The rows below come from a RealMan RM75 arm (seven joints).
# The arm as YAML. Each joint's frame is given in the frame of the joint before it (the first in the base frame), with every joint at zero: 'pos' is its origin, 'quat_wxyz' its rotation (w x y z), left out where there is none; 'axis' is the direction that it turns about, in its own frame. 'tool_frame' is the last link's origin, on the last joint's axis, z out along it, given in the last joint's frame.
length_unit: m
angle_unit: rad
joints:
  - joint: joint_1
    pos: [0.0, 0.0, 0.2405]
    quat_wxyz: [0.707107, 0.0, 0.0, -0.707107]
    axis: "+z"
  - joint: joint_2
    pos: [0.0, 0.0, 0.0]
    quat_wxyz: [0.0, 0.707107, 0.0, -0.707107]
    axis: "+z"
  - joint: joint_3
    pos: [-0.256, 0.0, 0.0]
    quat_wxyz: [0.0, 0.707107, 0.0, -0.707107]
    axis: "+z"
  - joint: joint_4
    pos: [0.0, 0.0, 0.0]
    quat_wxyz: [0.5, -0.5, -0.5, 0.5]
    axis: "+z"
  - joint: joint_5
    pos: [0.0, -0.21, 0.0]
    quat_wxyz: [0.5, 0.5, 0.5, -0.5]
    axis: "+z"
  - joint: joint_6
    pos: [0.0, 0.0, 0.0]
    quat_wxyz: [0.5, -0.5, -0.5, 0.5]
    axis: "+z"
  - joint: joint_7
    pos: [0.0, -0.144, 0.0]
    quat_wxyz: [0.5, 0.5, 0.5, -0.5]
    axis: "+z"
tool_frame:
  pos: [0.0, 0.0, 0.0]
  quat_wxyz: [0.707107, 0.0, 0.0, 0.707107]
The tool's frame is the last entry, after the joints.
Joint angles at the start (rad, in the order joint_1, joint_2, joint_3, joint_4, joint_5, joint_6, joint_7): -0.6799, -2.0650, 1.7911, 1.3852, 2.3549, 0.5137, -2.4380
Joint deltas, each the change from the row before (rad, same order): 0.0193, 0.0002, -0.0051, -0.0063, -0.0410, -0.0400, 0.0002; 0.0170, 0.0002, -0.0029, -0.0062, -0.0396, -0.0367, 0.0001; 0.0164, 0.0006, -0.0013, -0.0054, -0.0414, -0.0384, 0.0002; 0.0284, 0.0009, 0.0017, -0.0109, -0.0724, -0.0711, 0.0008; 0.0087, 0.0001, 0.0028, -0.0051, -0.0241, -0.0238, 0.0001; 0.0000, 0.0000, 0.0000, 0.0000, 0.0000, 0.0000, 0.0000; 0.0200, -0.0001, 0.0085, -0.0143, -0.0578, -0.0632, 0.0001; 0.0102, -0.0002, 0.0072, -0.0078, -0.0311, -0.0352, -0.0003; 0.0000, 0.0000, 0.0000, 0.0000, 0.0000, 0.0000, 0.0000
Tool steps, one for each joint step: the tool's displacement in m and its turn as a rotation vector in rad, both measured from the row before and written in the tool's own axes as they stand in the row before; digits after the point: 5 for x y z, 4 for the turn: -0.00315, -0.00448, -0.00251, 0.0222, 0.0255, -0.0535; -0.00274, -0.00400, -0.00228, 0.0201, 0.0230, -0.0498; -0.00212, -0.00417, -0.00240, 0.0213, 0.0246, -0.0498; -0.00413, -0.00765, -0.00434, 0.0416, 0.0418, -0.0856; -0.00170, -0.00226, -0.00122, 0.0134, 0.0119, -0.0279; 0.00000, 0.00000, 0.00000, 0.0000, 0.0000, 0.0000; -0.00423, -0.00612, -0.00291, 0.0377, 0.0297, -0.0668; -0.00231, -0.00300, -0.00148, 0.0204, 0.0153, -0.0351; 0.00000, 0.00000, 0.00000, 0.0000, 0.0000, 0.0000
